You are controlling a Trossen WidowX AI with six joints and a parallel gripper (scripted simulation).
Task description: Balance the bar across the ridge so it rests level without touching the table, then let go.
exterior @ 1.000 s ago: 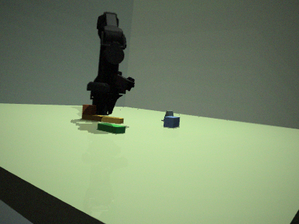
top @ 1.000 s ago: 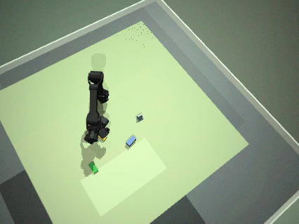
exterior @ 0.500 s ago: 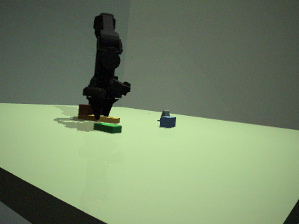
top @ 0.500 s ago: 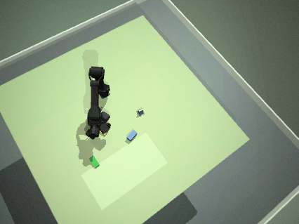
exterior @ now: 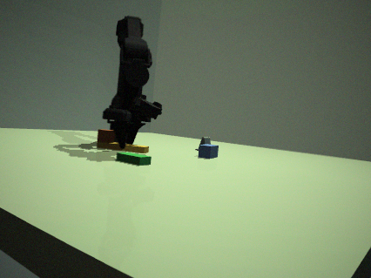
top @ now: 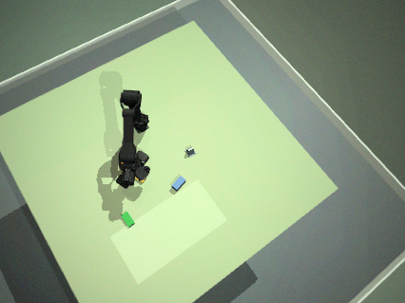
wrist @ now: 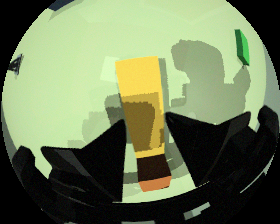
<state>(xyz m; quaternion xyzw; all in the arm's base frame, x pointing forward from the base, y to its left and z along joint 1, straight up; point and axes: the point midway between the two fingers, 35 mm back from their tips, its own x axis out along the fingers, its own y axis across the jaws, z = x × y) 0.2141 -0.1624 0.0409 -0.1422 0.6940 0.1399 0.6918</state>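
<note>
The blue block is 160 mm ahead of my gripper tip, 150 mm to the left of it and 10 mm above it. Round my gripper tip: bar (30 mm behind, 10 mm to the right, 10 mm above); flat green block (170 mm ahead, 140 mm to the right).
</note>
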